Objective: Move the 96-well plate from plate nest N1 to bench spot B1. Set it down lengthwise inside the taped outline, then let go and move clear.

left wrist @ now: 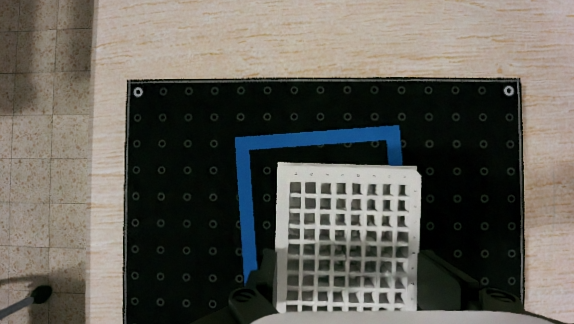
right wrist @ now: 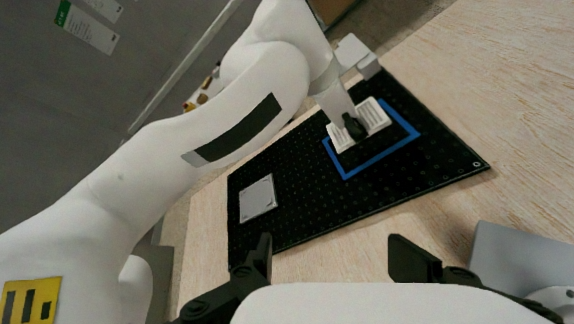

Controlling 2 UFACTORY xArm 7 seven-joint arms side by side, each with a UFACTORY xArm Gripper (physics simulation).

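Places are measured from the left arm's base along level axes (x left, y back, z up), in millimetres.
Pixels of known places: left gripper, between the fingertips: (left wrist: pixel 345 274) (right wrist: pixel 353 124); right gripper, between the fingertips: (right wrist: pixel 329 253).
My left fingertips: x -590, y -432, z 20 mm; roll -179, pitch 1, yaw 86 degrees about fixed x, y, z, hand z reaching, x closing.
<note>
Behind a point stands the place of what it marks.
The white 96-well plate (left wrist: pixel 350 227) @(y -429, x -620, z 25 mm) (right wrist: pixel 374 116) @(y -418, x -635, z 20 mm) is held lengthwise between the fingers of my left gripper (left wrist: pixel 345 274) @(y -432, x -590, z 20 mm) (right wrist: pixel 353 124) @(y -432, x -590, z 20 mm), which is shut on its long sides. The plate hangs over the blue taped outline (left wrist: pixel 317 138) @(y -436, x -682, z -53 mm) (right wrist: pixel 382 154) @(y -366, x -604, z -53 mm). In the left wrist view it covers part of the outline's right side and is turned slightly relative to the tape; its near end is hidden by the gripper body. The grey plate nest (right wrist: pixel 257 198) @(y -456, x -212, z -41 mm) is empty on the black board. My right gripper (right wrist: pixel 329 253) @(y -163, x -516, z 249 mm) is open and empty, away from the plate.
The black perforated board (left wrist: pixel 175 200) @(y -572, x -632, z -53 mm) (right wrist: pixel 310 200) @(y -357, x -388, z -53 mm) lies on the wooden bench (left wrist: pixel 325 40) @(y -420, x -782, z -66 mm) (right wrist: pixel 500 75) @(y -391, x -864, z -66 mm). A grey block (right wrist: pixel 515 255) @(y -122, x -651, z -9 mm) stands at the lower right in the right wrist view. The left arm (right wrist: pixel 210 125) @(y -287, x -479, z 322 mm) stretches across the left of that view.
</note>
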